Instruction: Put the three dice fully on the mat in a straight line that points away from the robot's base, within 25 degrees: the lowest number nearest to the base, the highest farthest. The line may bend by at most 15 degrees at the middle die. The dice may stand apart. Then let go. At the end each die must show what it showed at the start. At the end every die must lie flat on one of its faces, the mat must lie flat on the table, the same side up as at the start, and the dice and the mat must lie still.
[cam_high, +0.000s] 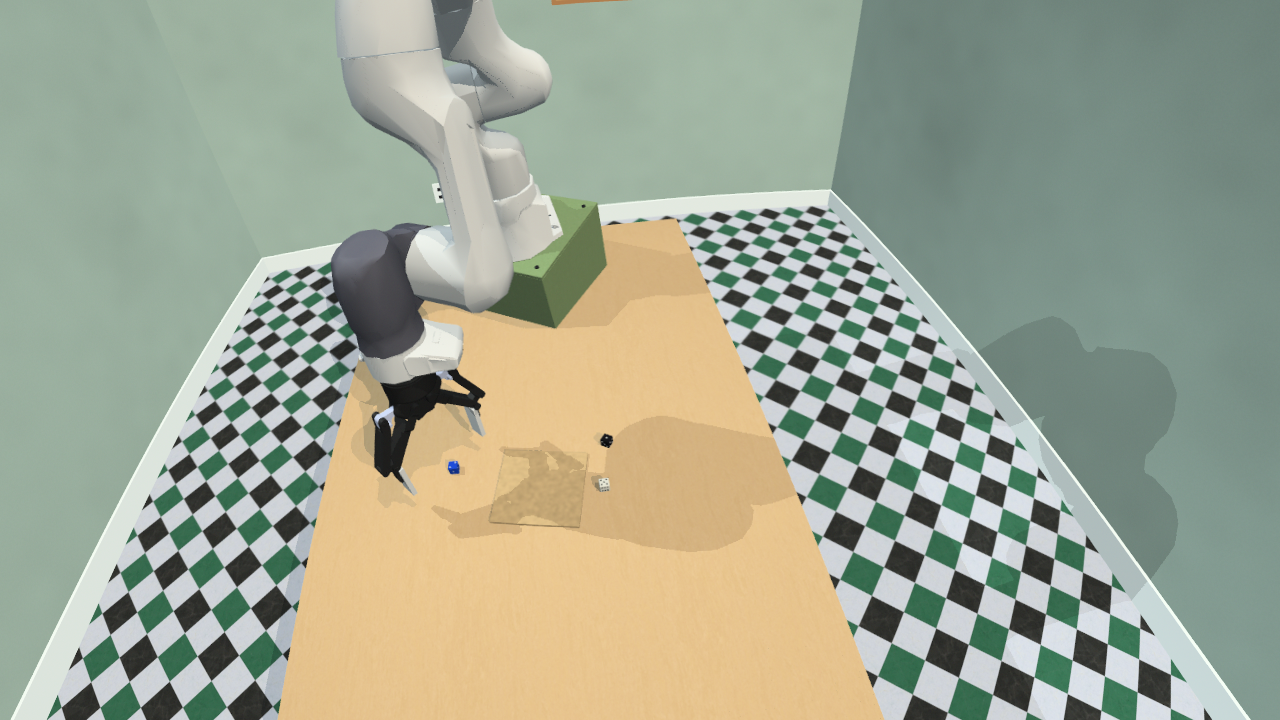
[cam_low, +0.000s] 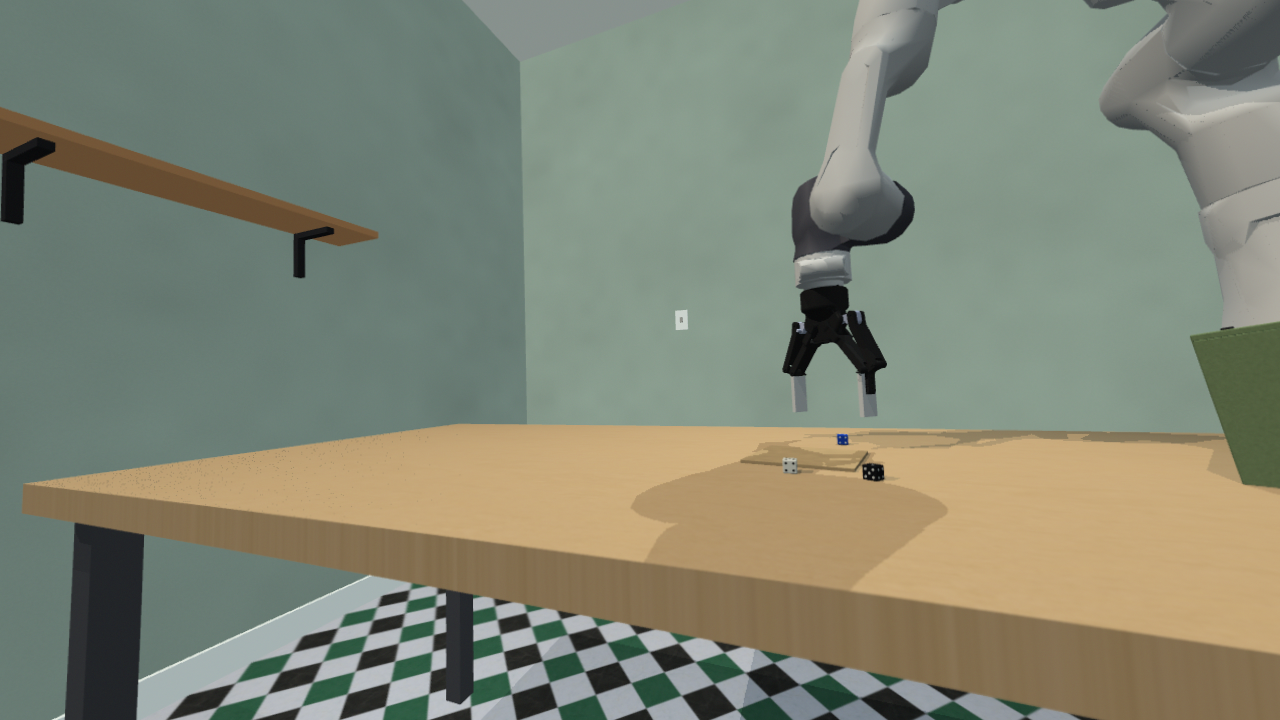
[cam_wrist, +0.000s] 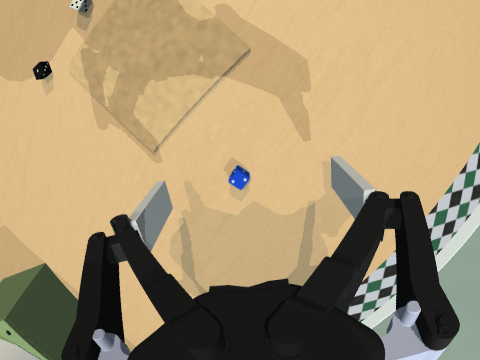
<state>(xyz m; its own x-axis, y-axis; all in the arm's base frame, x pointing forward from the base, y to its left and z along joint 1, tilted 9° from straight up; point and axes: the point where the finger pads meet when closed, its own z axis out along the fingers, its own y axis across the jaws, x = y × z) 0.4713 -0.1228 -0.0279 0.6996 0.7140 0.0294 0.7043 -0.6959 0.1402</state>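
The blue die is 50 mm below my hand and 20 mm behind it. The rest, counted from my hand: black die: 260 mm to the left, 50 mm below, 40 mm behind; tan mat: 150 mm to the left, 60 mm below, 30 mm ahead; white die: 250 mm to the left, 50 mm below, 50 mm ahead.
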